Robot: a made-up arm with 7 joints. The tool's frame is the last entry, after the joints. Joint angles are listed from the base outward.
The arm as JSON. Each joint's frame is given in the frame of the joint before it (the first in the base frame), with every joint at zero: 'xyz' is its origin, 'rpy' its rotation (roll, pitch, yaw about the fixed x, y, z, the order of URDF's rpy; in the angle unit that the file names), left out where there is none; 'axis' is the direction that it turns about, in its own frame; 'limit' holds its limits. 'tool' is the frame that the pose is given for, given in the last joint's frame.
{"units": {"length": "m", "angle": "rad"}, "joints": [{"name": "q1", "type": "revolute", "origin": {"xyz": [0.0, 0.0, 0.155]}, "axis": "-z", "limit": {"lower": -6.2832, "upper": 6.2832}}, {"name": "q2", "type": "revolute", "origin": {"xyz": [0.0, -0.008, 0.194]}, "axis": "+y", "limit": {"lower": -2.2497, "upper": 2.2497}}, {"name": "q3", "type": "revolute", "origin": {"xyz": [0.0, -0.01, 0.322]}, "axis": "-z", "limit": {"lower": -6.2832, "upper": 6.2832}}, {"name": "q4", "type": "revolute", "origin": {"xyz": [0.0, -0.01, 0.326]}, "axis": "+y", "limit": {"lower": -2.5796, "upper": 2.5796}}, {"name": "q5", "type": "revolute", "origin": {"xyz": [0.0, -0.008, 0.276]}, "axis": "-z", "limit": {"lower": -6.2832, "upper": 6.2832}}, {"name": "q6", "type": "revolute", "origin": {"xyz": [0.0, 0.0, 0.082]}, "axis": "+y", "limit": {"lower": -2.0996, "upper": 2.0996}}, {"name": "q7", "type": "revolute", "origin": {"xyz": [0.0, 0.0, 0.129]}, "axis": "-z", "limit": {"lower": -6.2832, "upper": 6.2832}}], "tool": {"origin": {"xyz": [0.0, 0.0, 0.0], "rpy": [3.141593, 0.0, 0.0]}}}
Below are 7 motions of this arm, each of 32 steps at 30 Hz.
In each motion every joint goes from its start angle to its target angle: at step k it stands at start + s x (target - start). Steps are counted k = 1, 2, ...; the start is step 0. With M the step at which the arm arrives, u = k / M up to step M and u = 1 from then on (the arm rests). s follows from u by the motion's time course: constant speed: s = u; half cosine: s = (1 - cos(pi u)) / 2; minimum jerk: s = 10 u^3 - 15 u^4 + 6 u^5.
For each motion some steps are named. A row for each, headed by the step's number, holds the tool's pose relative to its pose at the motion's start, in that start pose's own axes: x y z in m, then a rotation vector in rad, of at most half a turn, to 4 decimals.
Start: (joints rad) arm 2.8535 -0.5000 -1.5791 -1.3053 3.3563 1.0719 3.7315
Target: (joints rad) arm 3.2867 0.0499 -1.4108 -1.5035 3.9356 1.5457 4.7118
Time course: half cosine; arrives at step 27
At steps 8, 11, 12, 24, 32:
8: -0.0194 0.0214 0.0239 -0.1263 0.2576 0.2343
11: -0.0335 0.0377 0.0422 -0.1837 0.4817 0.3880
12: -0.0383 0.0438 0.0488 -0.1953 0.5678 0.4374
24: -0.0658 0.1140 0.1087 -0.0145 1.4579 0.6884
32: -0.0660 0.1184 0.1112 0.0109 1.5040 0.6879

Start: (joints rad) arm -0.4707 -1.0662 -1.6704 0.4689 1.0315 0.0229 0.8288
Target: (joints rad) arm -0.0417 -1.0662 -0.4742 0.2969 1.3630 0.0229 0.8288
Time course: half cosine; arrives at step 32
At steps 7, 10, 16, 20, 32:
7: 0.0279 -0.0397 -0.0108 -0.0411 -0.0644 0.1794
10: 0.0531 -0.0732 -0.0183 -0.0807 -0.1175 0.3548
16: 0.1057 -0.1415 -0.0291 -0.1800 -0.2144 0.8165
20: 0.1290 -0.1785 -0.0338 -0.2437 -0.2486 1.1438
32: 0.1414 -0.2335 -0.0424 -0.3301 -0.2457 1.6829

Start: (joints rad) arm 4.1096 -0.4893 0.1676 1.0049 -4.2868 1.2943 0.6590
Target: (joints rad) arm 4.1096 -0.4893 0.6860 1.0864 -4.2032 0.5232 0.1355
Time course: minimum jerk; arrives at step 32
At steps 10, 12, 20, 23, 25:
10: -0.0062 -0.0072 -0.0222 0.0787 0.0340 -0.0285
12: -0.0090 -0.0119 -0.0336 0.1153 0.0572 -0.0408
20: -0.0166 -0.0426 -0.0844 0.2295 0.2072 -0.0777
23: -0.0167 -0.0548 -0.0985 0.2423 0.2622 -0.0842
25: -0.0163 -0.0612 -0.1052 0.2446 0.2898 -0.0869

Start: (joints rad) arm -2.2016 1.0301 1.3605 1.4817 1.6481 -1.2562 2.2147
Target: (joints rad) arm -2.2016 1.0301 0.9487 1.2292 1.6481 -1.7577 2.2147
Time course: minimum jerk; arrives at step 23
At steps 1, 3, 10, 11, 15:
1: 0.0001 0.0000 -0.0001 0.0005 -0.0005 0.0002
3: 0.0033 0.0009 -0.0024 0.0116 -0.0114 0.0047
10: 0.0707 0.0243 -0.0412 0.2427 -0.2376 0.1004
11: 0.0856 0.0305 -0.0474 0.2941 -0.2873 0.1224
15: 0.1417 0.0565 -0.0625 0.4917 -0.4763 0.2104

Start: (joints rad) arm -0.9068 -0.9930 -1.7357 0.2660 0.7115 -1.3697 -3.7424
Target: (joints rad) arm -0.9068 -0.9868 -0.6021 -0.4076 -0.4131 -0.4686 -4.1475
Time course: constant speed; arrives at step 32
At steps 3, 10, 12, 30, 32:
3: 0.0120 -0.0217 -0.0128 -0.0422 0.0313 0.0184
10: 0.0421 -0.0530 -0.0529 -0.1229 0.0722 0.0206
12: 0.0499 -0.0566 -0.0662 -0.1406 0.0792 0.0097
30: 0.0572 0.0150 -0.1786 -0.2110 0.2222 -0.3038
32: 0.0489 0.0326 -0.1854 -0.2150 0.2601 -0.3560

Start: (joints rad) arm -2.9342 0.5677 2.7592 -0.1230 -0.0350 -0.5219 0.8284
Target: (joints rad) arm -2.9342 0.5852 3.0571 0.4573 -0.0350 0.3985 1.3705
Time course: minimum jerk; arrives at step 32
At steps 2, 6, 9, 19, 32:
2: 0.0005 -0.0006 0.0002 -0.0027 -0.0020 0.0017
6: 0.0106 -0.0137 0.0049 -0.0592 -0.0425 0.0386
9: 0.0309 -0.0376 0.0164 -0.1702 -0.1190 0.1116
19: 0.1555 -0.1275 0.1385 -0.8610 -0.5171 0.5423
32: 0.2200 -0.1287 0.2440 -1.3197 -0.7314 0.7645

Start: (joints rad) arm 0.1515 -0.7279 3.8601 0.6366 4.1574 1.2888 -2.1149
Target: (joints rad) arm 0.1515 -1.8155 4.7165 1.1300 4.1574 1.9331 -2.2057
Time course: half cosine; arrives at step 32
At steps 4, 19, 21, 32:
4: -0.0326 -0.0328 -0.0008 -0.0269 0.0454 -0.0339
19: -0.5654 -0.3317 0.1535 -0.4175 0.7405 -0.5961
21: -0.6342 -0.3423 0.1924 -0.4722 0.8384 -0.6777
32: -0.8069 -0.3355 0.3082 -0.6287 1.1164 -0.9014

